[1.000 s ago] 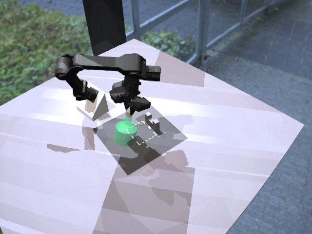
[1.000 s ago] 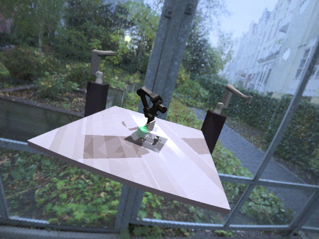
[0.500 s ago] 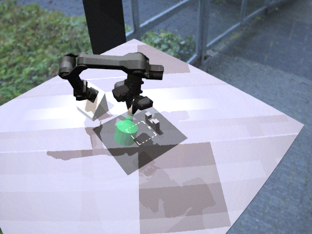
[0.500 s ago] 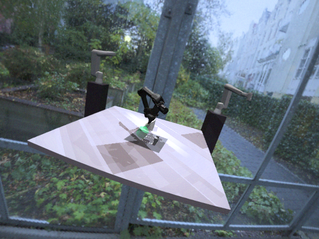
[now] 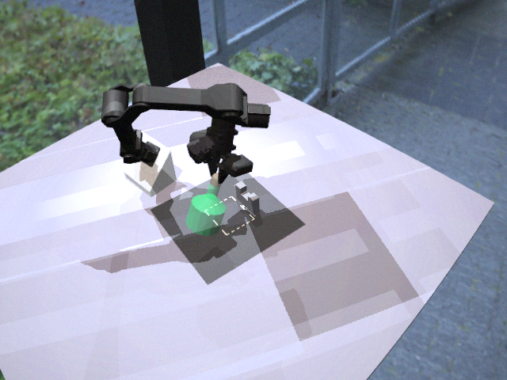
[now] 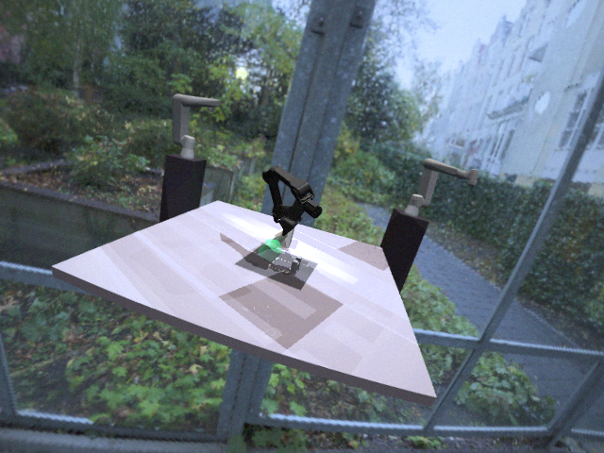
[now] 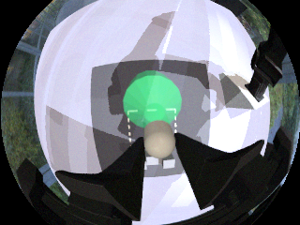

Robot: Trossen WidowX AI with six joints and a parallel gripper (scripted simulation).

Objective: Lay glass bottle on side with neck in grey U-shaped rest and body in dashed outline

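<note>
The mat is 150 mm below my gripper tip and 10 mm to the left of it. The rest, counted from my gripper tip: glass bottle 40 mm below, 20 mm to the right.
</note>
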